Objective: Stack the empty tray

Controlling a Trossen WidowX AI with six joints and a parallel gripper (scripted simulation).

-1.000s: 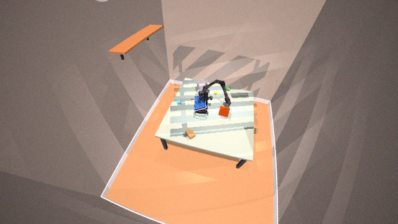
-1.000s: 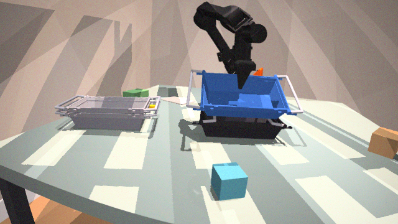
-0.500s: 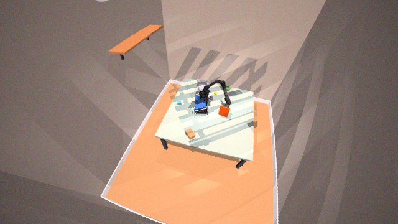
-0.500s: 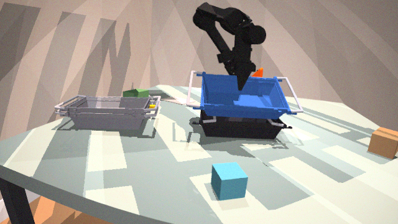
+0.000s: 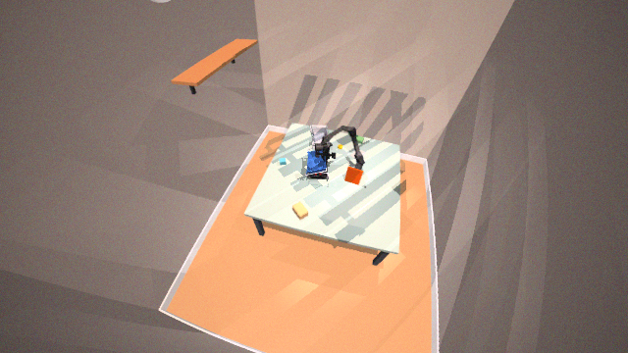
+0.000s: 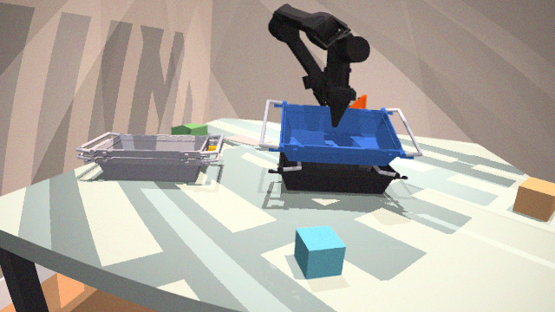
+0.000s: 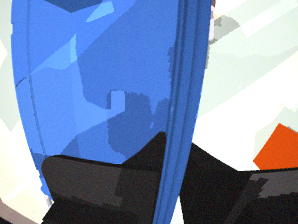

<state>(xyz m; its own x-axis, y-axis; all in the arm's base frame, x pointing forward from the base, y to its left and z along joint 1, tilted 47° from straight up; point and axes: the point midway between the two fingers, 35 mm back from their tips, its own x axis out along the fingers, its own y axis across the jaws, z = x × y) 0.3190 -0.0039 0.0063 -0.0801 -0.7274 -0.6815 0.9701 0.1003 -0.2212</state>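
My gripper tip is now 80 mm short of the blue tray and 20 mm to the right of it. From my gripper tip the other things lie so: orange block 510 mm to the left, 100 mm below, 80 mm ahead; then green block 560 mm to the right, 270 mm behind, 110 mm below; then cyan cube 410 mm ahead, 110 mm below, 30 mm to the left.
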